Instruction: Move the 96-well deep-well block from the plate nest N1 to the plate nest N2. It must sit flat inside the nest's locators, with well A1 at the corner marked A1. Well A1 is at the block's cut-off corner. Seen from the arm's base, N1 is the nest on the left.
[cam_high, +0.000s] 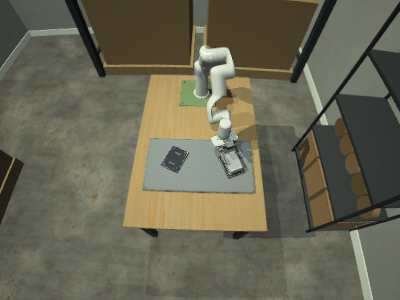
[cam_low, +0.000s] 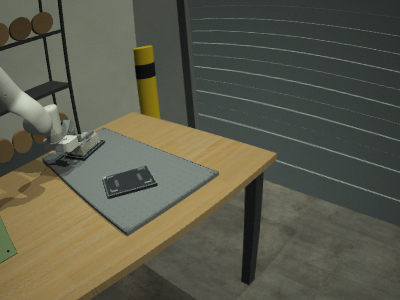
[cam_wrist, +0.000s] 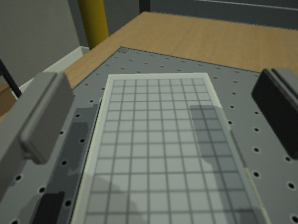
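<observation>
Right now my hand is 50 mm above the white 96-well deep-well block and 10 mm short of it.
</observation>
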